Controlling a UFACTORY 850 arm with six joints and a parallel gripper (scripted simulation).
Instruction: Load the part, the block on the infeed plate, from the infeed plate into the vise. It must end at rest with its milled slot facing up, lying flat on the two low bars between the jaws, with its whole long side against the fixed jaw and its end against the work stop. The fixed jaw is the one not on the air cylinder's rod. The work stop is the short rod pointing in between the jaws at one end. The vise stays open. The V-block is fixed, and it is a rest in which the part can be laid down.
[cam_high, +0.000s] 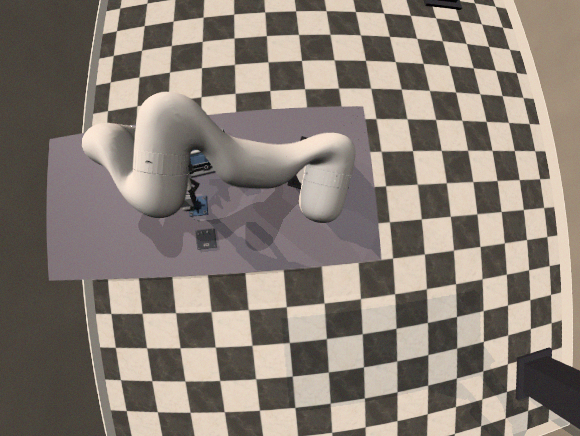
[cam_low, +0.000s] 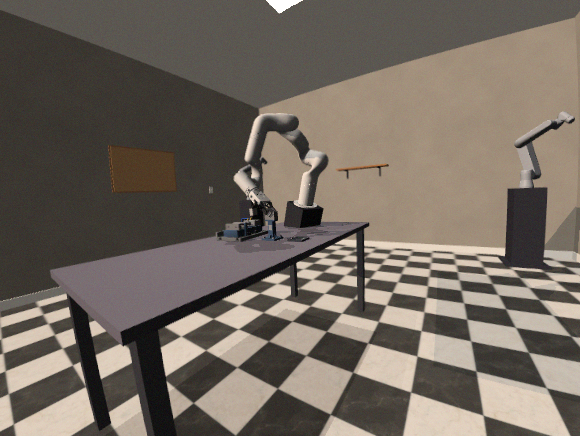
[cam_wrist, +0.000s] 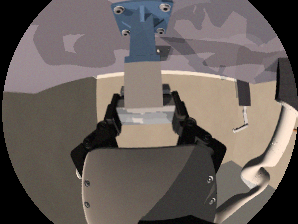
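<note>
The part is 10 mm below my hand. From my hand the other things lie so: vise 230 mm to the right, 120 mm below, 10 mm behind; air cylinder rod 230 mm to the right, 90 mm below, 30 mm behind.
</note>
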